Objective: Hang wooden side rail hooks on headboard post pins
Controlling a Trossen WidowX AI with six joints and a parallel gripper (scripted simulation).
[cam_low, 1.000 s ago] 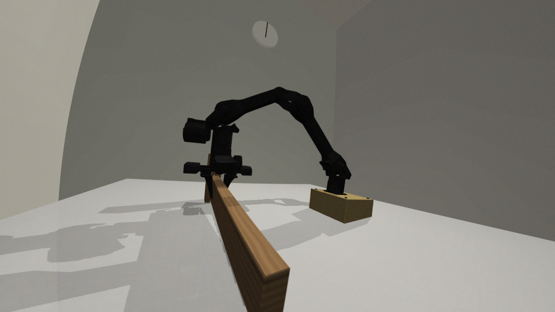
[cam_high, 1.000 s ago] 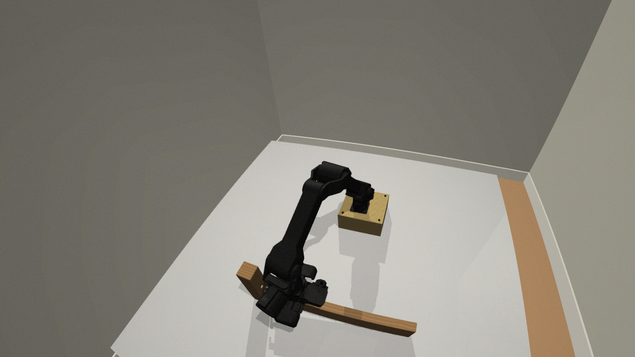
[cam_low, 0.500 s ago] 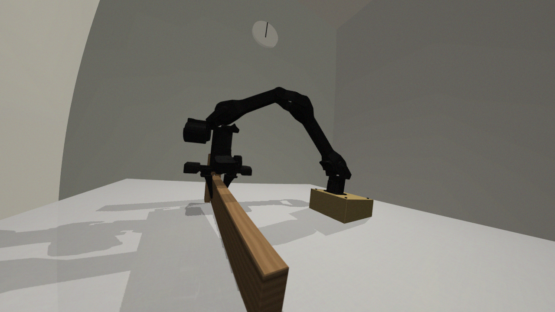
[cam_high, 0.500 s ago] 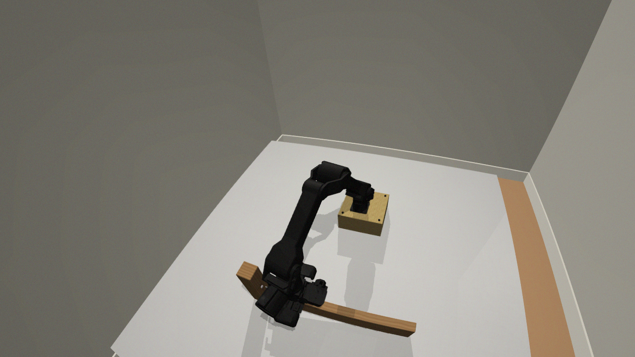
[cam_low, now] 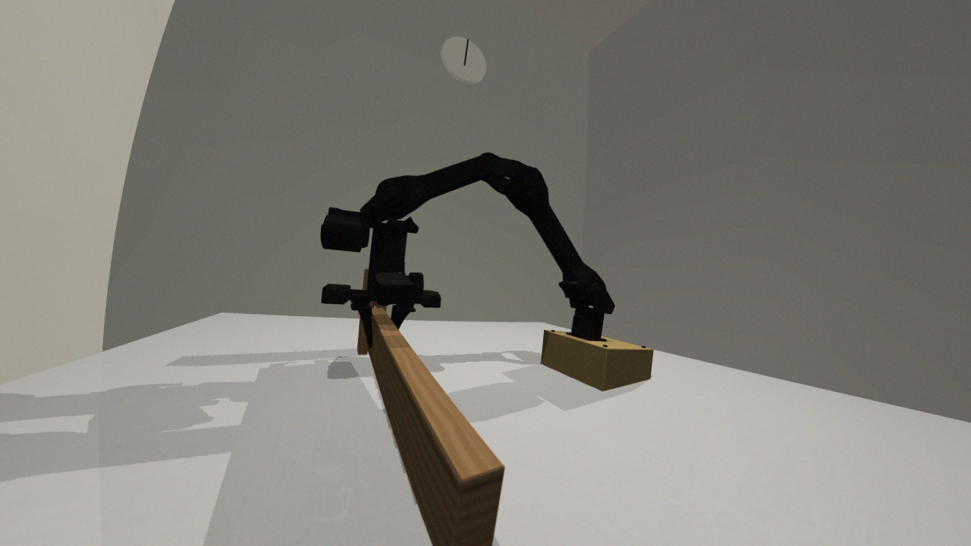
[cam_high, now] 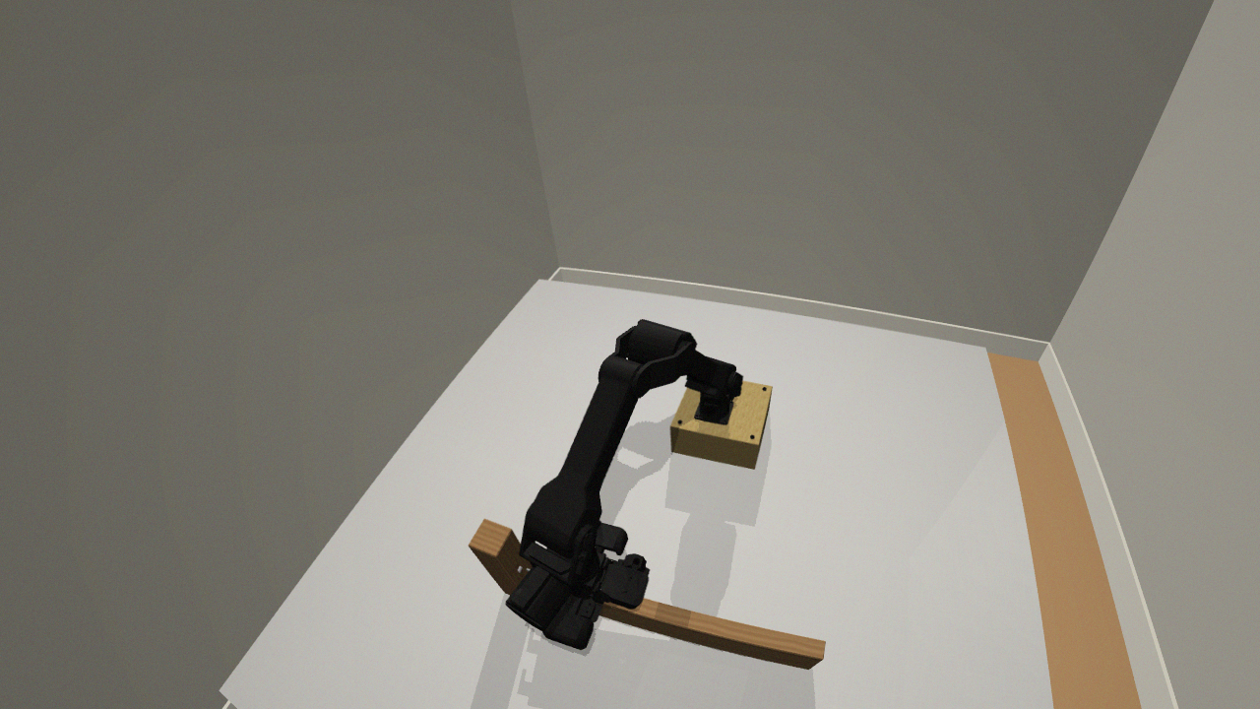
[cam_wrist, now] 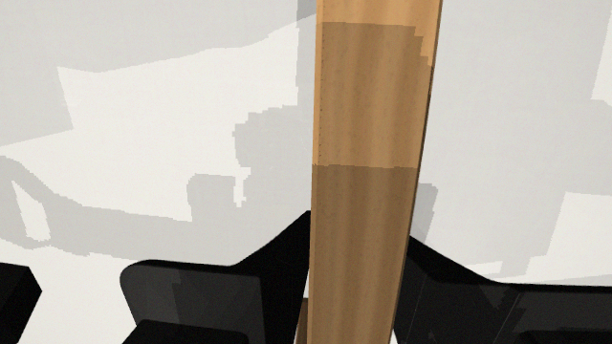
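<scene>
The wooden headboard post lies 140 mm to the right of my gripper tip and 40 mm above it.
</scene>
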